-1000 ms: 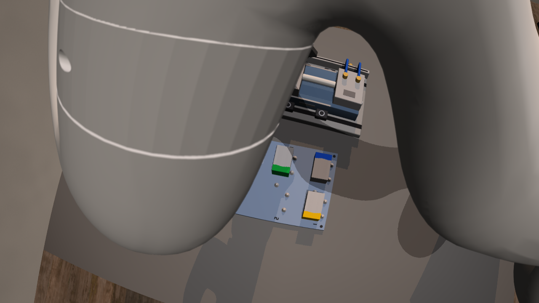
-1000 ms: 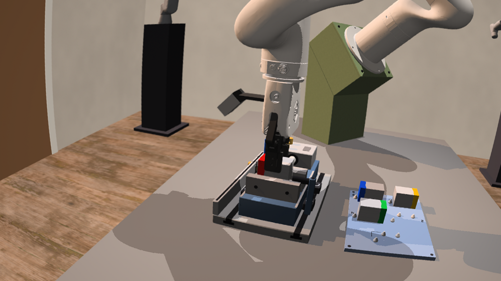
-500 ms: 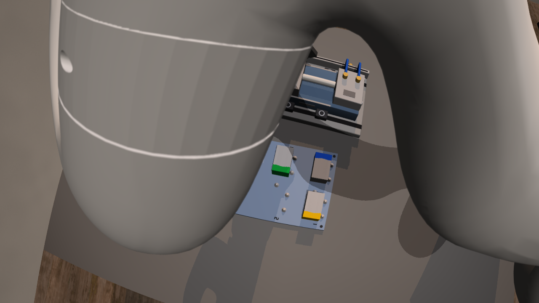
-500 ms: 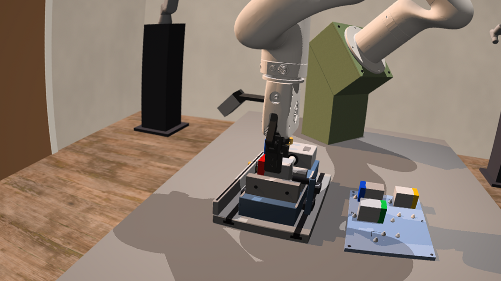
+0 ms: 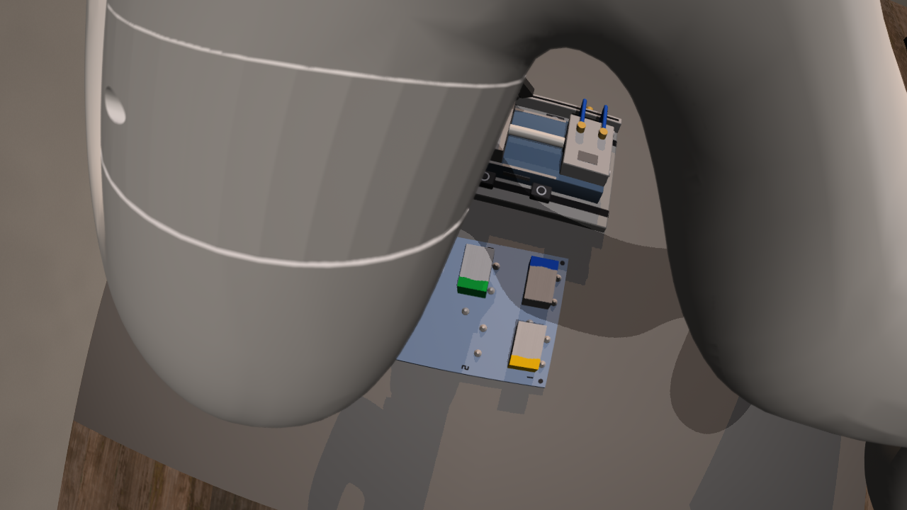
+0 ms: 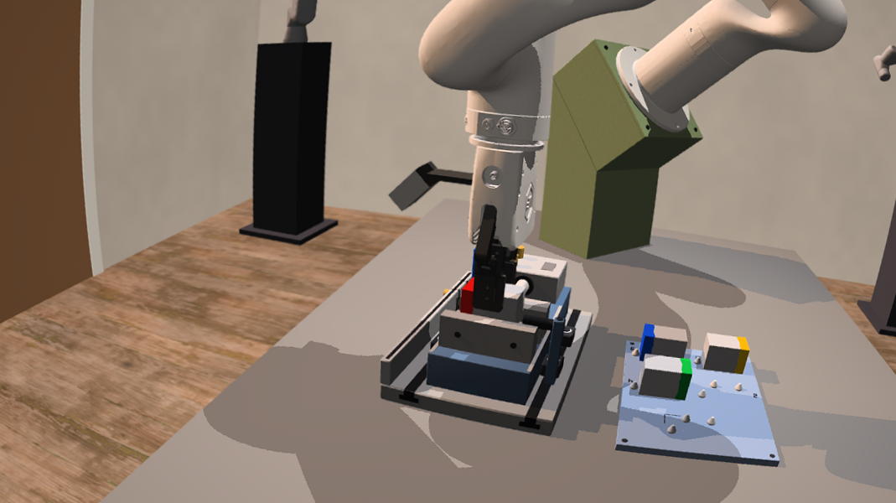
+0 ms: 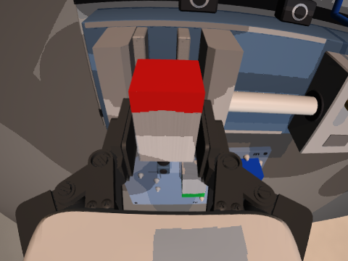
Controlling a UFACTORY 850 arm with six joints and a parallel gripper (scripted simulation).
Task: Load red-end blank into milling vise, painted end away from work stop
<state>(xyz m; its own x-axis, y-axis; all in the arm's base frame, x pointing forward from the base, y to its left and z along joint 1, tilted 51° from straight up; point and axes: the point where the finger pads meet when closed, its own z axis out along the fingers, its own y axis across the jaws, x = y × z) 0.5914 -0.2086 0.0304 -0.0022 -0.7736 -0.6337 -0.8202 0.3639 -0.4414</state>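
The fixed jaw is 50 mm below my hand, 30 mm ahead of it and 10 mm to the left of it. Also, from my hand: red-ended blank (20 mm below); moving jaw (50 mm below, 30 mm behind, 10 mm to the left); ram rod (80 mm behind, 50 mm below, 10 mm to the left).
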